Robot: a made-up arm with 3 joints. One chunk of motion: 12 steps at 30 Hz.
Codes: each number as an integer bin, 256 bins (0 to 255) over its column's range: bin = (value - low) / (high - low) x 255, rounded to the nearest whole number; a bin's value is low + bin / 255 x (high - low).
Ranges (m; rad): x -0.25..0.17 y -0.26..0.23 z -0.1..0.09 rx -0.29..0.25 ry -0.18..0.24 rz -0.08..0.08
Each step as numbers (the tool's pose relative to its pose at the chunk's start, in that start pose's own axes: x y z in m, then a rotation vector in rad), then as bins.
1 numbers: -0.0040 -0.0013 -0.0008 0.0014 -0.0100 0.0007
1 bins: 149 135 133 138 103 129
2 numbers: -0.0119 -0.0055 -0.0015 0.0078 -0.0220 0.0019
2 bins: 145 132 132 141 96 131
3 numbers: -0.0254 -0.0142 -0.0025 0.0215 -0.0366 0.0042
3 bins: 136 128 131 147 87 134
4 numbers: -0.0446 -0.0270 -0.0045 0.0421 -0.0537 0.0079
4 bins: 125 121 128 157 77 140
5 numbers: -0.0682 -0.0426 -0.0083 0.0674 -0.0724 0.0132
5 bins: 110 113 123 169 65 149
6 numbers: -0.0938 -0.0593 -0.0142 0.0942 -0.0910 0.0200
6 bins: 95 104 115 181 54 159
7 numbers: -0.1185 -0.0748 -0.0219 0.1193 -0.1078 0.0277
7 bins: 80 96 105 193 44 172
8 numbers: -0.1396 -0.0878 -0.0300 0.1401 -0.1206 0.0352
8 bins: 67 90 94 203 36 184
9 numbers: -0.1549 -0.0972 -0.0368 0.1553 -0.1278 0.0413
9 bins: 58 85 85 210 32 193
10 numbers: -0.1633 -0.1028 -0.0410 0.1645 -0.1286 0.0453
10 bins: 53 82 79 215 31 200
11 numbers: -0.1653 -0.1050 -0.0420 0.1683 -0.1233 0.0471
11 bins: 51 81 78 216 34 203
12 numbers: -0.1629 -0.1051 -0.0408 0.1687 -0.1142 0.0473
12 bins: 53 81 79 217 40 203
